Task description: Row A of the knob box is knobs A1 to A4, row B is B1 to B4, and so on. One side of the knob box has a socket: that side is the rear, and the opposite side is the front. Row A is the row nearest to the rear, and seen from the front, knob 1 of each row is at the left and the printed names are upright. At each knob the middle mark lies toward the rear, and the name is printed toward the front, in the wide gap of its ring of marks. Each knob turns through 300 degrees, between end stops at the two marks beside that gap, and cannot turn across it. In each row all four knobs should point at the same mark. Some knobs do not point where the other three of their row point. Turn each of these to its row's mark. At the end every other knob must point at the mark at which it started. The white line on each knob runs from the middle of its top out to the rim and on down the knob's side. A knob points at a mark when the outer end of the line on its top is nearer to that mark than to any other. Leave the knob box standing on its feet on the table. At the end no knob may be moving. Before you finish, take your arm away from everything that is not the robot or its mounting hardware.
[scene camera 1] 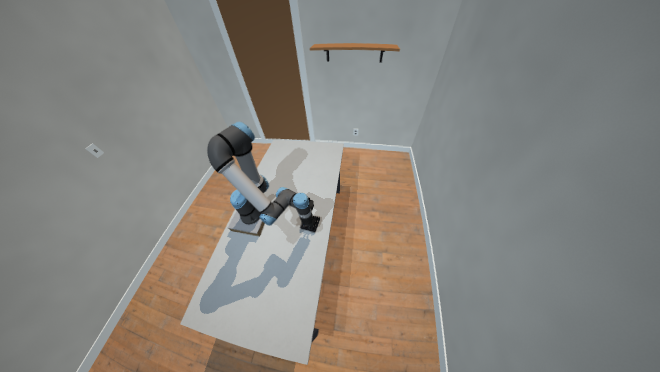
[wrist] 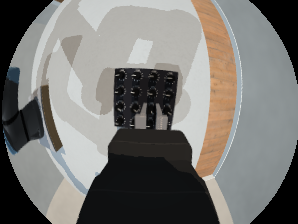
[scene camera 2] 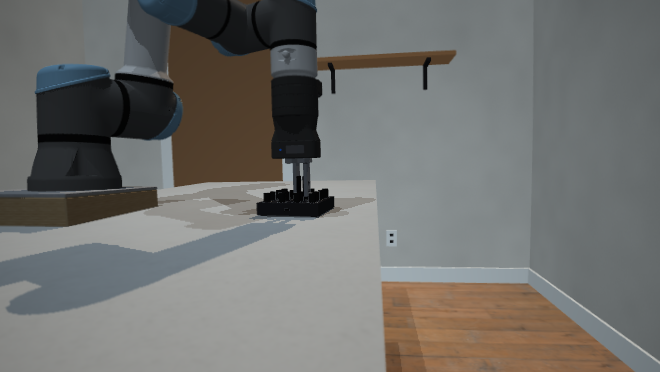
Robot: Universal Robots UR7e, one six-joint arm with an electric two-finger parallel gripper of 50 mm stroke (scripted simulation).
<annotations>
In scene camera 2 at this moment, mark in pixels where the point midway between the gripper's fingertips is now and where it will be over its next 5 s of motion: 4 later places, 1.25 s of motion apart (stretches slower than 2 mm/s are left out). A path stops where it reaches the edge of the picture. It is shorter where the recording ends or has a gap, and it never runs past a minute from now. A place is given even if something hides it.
The gripper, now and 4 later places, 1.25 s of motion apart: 302, 196; 301, 173; 306, 167; 301, 162; 301, 177
</annotations>
